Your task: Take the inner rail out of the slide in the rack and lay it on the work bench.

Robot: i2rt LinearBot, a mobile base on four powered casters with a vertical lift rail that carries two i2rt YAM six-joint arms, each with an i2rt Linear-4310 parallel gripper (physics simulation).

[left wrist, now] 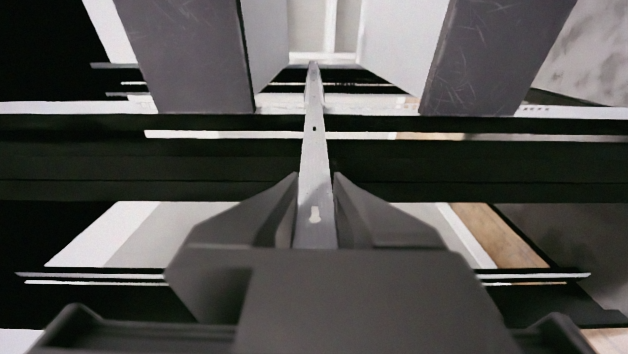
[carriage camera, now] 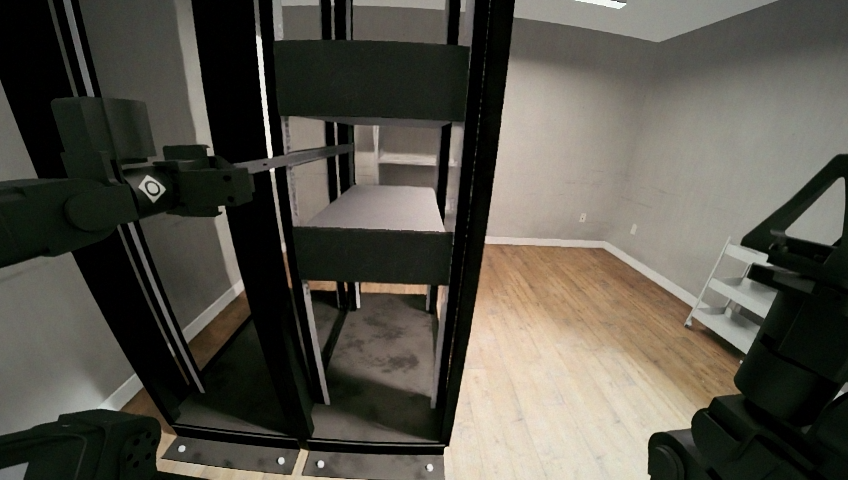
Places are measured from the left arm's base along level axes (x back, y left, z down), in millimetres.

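Pixels of known places: left gripper, between the fingertips: (left wrist: 316, 180).
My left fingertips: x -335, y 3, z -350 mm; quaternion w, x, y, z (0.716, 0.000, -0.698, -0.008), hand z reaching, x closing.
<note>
Behind a point stands the place of what it marks.
The inner rail (carriage camera: 261, 164) {x -454, y 22, z -352 mm} (left wrist: 315, 155) {x -400, y 21, z -350 mm} is a long, thin grey metal strip with small holes. Its near end sits between the fingers of my left gripper (carriage camera: 246, 178) {x -335, y 3, z -350 mm} (left wrist: 316, 185) {x -335, y 3, z -350 mm}, which is shut on it in front of the rack (carriage camera: 493, 118) {x -484, y -474, z -465 mm}. The rail runs level from the gripper back into the rack. The slide (carriage camera: 324, 154) {x -868, y 28, z -343 mm} shows as a wider strip along its rear part; how much of the rail is inside it I cannot tell. My right gripper (carriage camera: 836, 166) is open at the right edge, partly outside the view. The work bench does not show.
A dark-fronted box (carriage camera: 371, 80) {x -608, y -194, z -547 mm} is mounted above the rail's height and another dark-fronted box (carriage camera: 371, 255) {x -608, y -188, z -71 mm} below it. Black posts stand close around the left gripper and rail. A white cart (carriage camera: 737, 291) {x -1079, y -2458, z 333 mm} stands near the right wall, behind my right arm.
</note>
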